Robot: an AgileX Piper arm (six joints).
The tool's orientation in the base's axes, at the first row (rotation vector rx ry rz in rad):
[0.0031, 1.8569, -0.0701]
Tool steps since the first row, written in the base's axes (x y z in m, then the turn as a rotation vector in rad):
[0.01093, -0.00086, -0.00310, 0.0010, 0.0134, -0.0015]
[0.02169, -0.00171, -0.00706, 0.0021, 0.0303, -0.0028]
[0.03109, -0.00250, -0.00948, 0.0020, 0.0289, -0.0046]
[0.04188, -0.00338, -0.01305, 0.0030, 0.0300, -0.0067]
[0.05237, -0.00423, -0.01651, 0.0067, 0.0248, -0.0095]
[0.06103, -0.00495, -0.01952, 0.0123, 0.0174, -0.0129]
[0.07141, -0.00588, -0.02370, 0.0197, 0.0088, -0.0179]
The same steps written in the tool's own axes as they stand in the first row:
[-0.00010, -0.00029, 0.01139, 0.0007, 0.0135, 0.0007]
[0.00068, -0.00055, 0.02286, 0.0011, 0.0305, 0.0013]
[0.00036, -0.00086, 0.03259, 0.0029, 0.0291, 0.0018]
[0.00075, -0.00116, 0.04397, 0.0045, 0.0304, 0.0033]
[0.00112, -0.00144, 0.05504, 0.0064, 0.0255, 0.0079]
[0.00157, -0.00169, 0.06423, 0.0083, 0.0184, 0.0145]
[0.00267, -0.00202, 0.07540, 0.0113, 0.0104, 0.0235]

